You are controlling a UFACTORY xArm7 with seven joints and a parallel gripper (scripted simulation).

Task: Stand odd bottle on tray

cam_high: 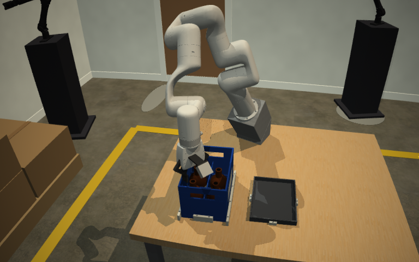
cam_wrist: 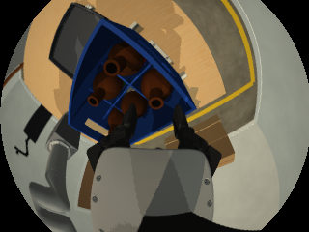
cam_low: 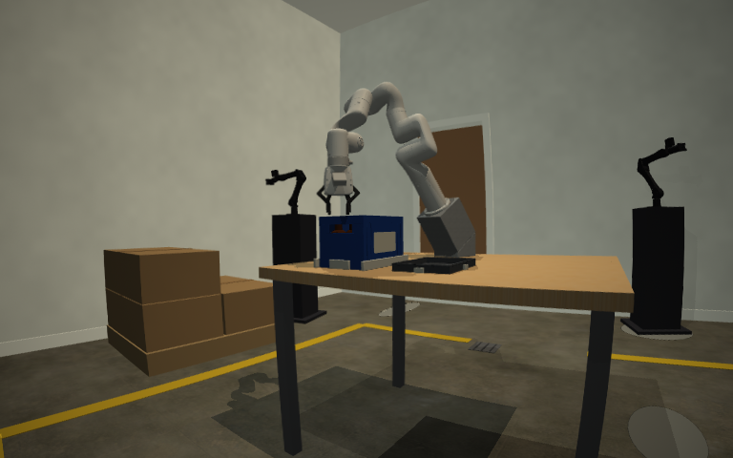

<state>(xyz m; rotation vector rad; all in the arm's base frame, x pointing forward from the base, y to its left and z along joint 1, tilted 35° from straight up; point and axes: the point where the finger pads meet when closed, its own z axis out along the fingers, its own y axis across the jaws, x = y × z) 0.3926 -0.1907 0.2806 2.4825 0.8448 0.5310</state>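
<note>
Right now my hand is 80 mm past the glass bottle, 20 mm to the right of it and 110 mm above it. Round my hand: brown bottle 170 mm behind, 40 mm to the left, 110 mm below; then dark tray 20 mm behind, 340 mm to the left, 190 mm below; then blue crate 70 mm behind, 60 mm to the left, 120 mm below.
</note>
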